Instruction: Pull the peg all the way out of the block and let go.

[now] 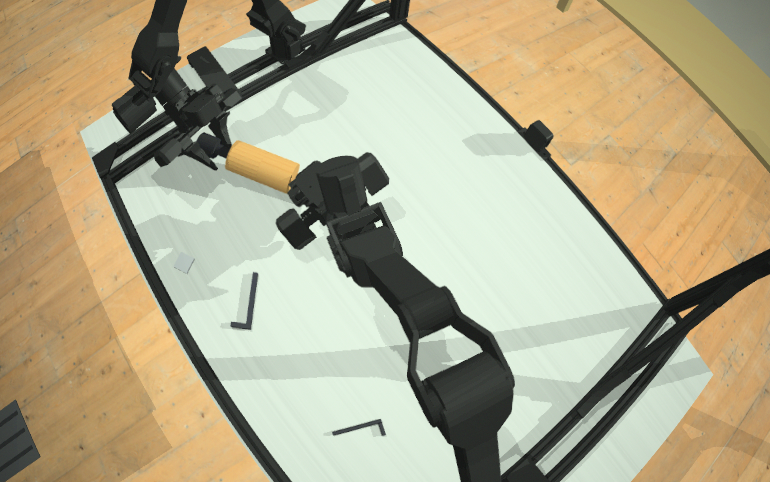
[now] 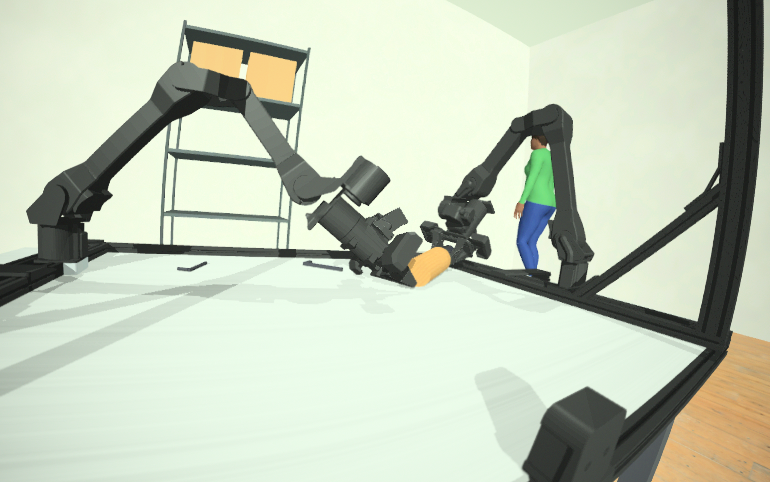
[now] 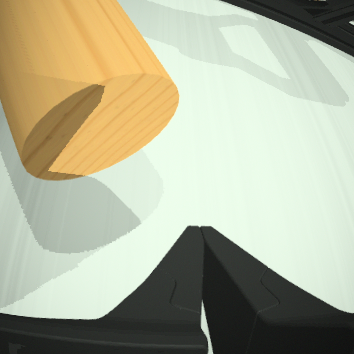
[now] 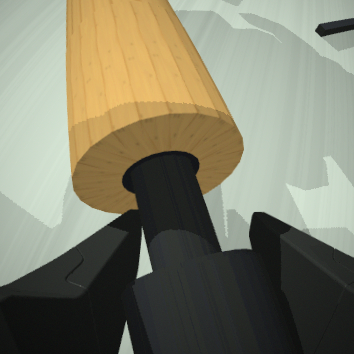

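Seen in the pictures: left gripper, fingertip midpoint: (image 2: 415,285) (image 3: 197,237); right gripper, fingertip midpoint: (image 1: 224,161) (image 4: 196,222); left arm's base at its link origin: (image 2: 62,259); right arm's base at its link origin: (image 1: 285,50) (image 2: 570,289).
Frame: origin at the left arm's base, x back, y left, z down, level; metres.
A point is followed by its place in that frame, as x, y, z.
Note:
A wooden cylinder block (image 1: 263,166) @[-0.644, -0.128, -0.041] (image 2: 429,265) @[-0.621, -0.178, -0.026] (image 3: 88,88) @[-0.600, -0.153, -0.034] (image 4: 140,88) @[-0.703, -0.114, -0.050] lies tilted, low over the table (image 1: 455,239) @[-0.351, -0.303, 0.019]. A dark peg (image 1: 211,144) @[-0.743, -0.081, -0.048] (image 4: 168,197) @[-0.724, -0.099, -0.036] sticks into the hole in its end face. My right gripper (image 1: 216,143) (image 2: 455,253) (image 4: 196,222) @[-0.721, -0.086, -0.010] is shut on the peg, just behind the block. My left gripper (image 1: 296,191) (image 2: 406,279) @[-0.578, -0.194, 0.006] (image 3: 197,237) @[-0.578, -0.194, 0.006] is shut and empty. It sits close off the block's other end, beside it and near the table top.
Two dark L-shaped markers (image 1: 250,306) @[-0.483, 0.031, 0.011] (image 1: 359,427) @[-0.226, 0.026, 0.013] and a small grey square (image 1: 184,262) @[-0.623, 0.078, 0.016] lie on the table. Black rails frame the table, with a black clamp (image 1: 538,135) @[-0.384, -0.567, -0.026] on the edge. A shelf rack (image 2: 216,158) and a person (image 2: 538,182) stand behind.

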